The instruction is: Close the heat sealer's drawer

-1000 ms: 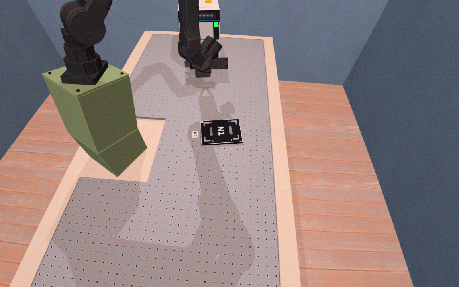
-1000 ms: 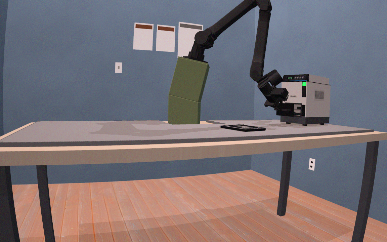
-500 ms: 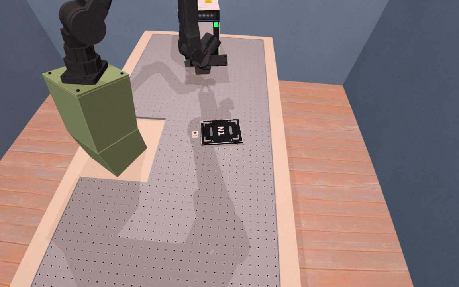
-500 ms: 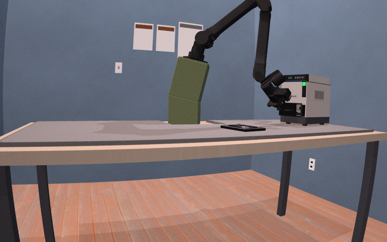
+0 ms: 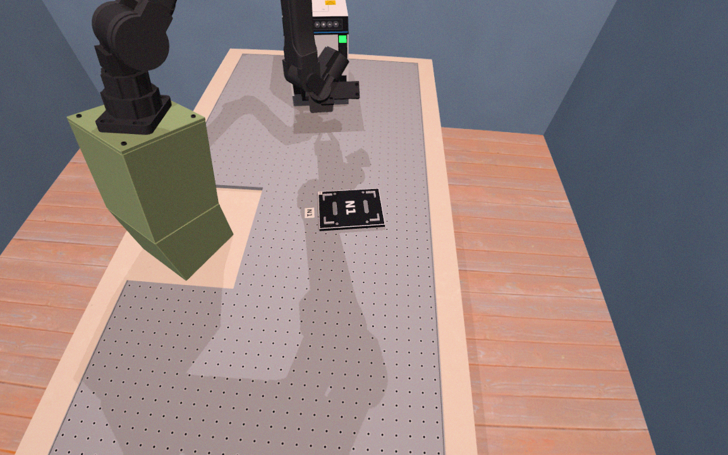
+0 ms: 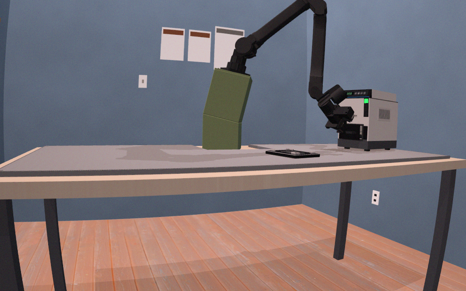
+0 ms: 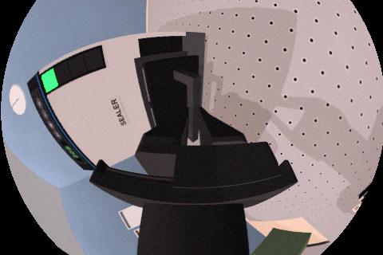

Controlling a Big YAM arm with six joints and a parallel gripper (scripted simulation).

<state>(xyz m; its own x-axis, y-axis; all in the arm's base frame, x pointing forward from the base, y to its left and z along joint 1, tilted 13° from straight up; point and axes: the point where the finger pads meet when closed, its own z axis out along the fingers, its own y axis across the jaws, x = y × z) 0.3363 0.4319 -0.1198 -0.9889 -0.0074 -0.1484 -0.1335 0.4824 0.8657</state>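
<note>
The black drawer lies 110 mm to the left of my hand and 10 mm below it. Round my hand: small white label 30 mm behind, 380 mm to the right, 90 mm below.
</note>
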